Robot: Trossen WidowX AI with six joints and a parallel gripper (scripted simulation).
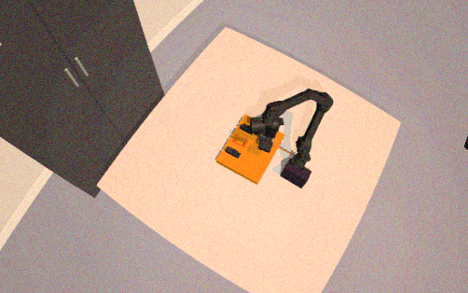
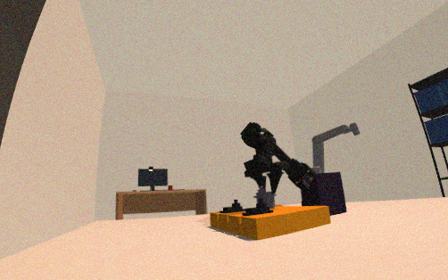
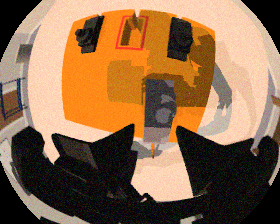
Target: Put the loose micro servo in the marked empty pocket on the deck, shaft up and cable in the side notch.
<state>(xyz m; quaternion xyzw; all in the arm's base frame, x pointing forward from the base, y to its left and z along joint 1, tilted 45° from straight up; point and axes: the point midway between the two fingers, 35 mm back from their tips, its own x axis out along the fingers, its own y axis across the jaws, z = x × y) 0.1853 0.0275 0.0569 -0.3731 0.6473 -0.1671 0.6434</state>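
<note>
The orange deck is 7 cm below my gripper tip, 6 cm to the left of it and 2 cm ahead of it.
</note>
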